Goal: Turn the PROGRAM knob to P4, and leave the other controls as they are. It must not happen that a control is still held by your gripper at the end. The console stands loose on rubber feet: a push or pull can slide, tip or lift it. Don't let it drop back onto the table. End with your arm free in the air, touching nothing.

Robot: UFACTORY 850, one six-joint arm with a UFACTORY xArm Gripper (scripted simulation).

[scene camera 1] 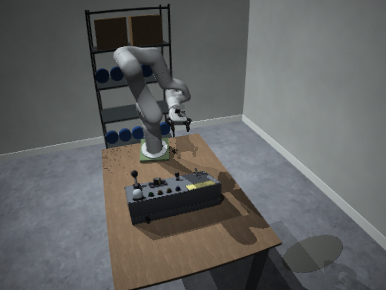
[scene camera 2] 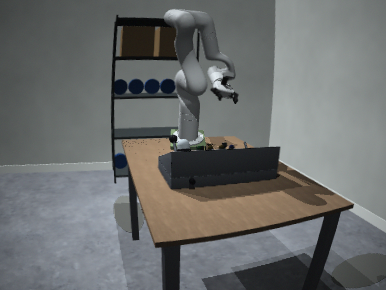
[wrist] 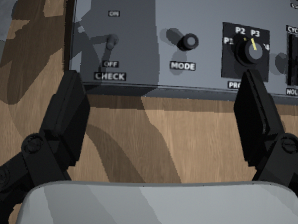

Labels:
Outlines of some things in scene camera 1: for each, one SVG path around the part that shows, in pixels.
A dark grey console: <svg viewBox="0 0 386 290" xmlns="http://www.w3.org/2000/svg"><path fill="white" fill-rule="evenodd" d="M222 183L205 171L197 172L197 168L195 168L196 173L179 176L179 172L175 172L176 177L162 180L161 178L154 178L151 183L140 184L137 183L138 172L133 170L131 176L134 177L135 184L125 187L132 225L220 205Z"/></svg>

